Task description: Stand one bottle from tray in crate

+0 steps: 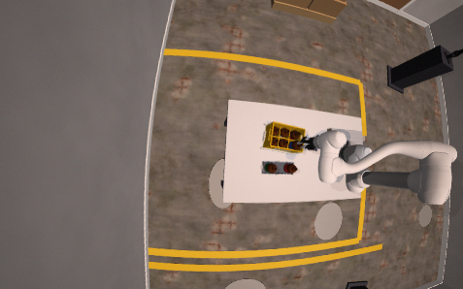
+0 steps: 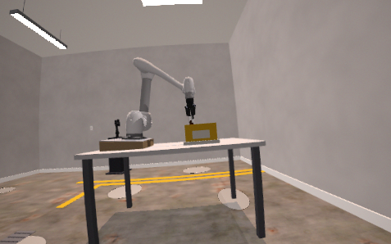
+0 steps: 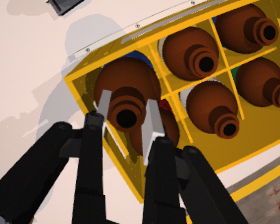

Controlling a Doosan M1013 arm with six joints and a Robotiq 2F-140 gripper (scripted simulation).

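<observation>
The crate is 9 cm ahead of my hand, 4 cm to the right of it and 15 cm below it. From my hand the other things lie so: grey tray (6 cm ahead, 20 cm to the left, 22 cm below).
</observation>
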